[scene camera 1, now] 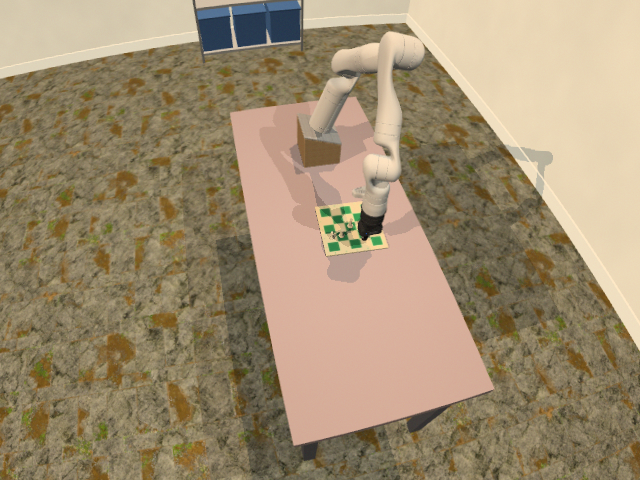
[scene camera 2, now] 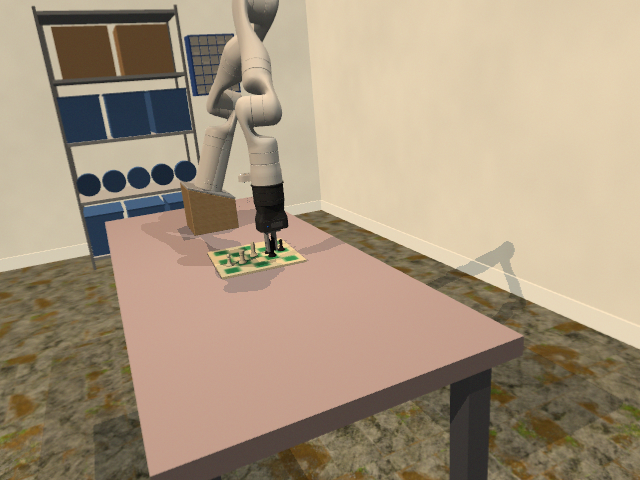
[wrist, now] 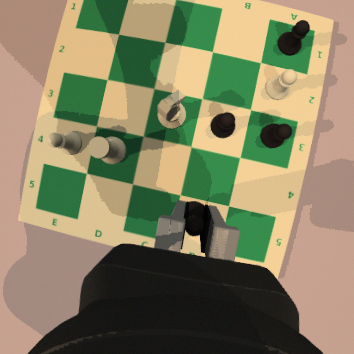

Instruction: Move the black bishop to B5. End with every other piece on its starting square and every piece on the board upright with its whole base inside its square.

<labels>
A chessboard shows in scene camera 1, in scene camera 2 (289, 256) and in the wrist view. The same spot on the chessboard: (wrist: 107, 73) is (scene camera 1: 333, 223).
</labels>
